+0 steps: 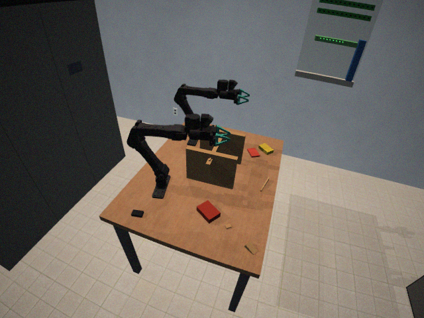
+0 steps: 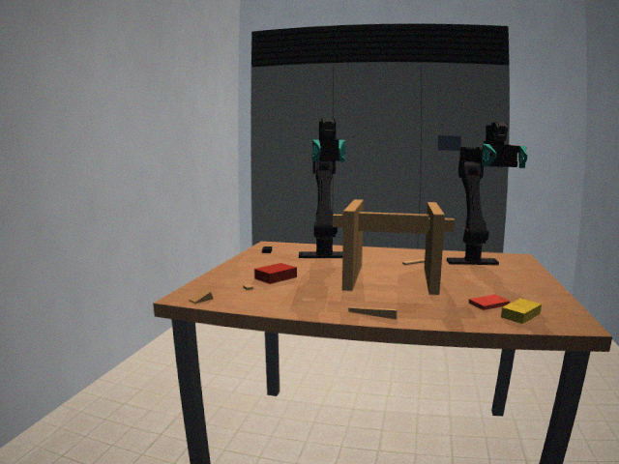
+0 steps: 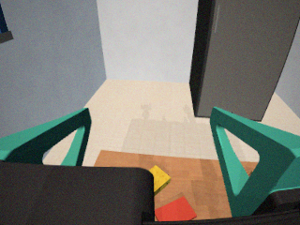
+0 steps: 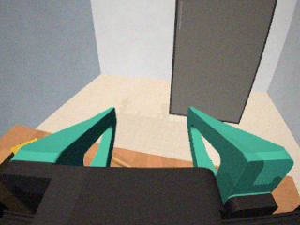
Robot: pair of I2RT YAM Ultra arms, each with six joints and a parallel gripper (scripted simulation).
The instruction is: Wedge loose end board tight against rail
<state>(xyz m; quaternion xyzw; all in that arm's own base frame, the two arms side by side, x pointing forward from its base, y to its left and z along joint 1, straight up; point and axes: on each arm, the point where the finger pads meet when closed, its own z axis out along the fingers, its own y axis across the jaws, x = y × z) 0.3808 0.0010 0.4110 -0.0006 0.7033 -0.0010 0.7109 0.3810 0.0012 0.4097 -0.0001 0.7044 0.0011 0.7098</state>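
My left gripper is now 34 cm to the left of the rail, 23 cm above it and 11 cm past it. Also, from my left hand: chip 76 cm to the right, 41 cm below, 9 cm ahead; black block 86 cm to the right, 41 cm behind, 40 cm below; flat red block 40 cm below, 11 cm ahead, 6 cm to the right.
Now: right hand 230 mm above the rail, 190 mm to the right of it and 100 mm past it. The rest, counted from my right hand: chip 410 mm below, 230 mm to the right, 90 mm ahead; black block 400 mm below, 400 mm behind, 320 mm to the right; flat red block 480 mm to the left, 400 mm below, 120 mm ahead.
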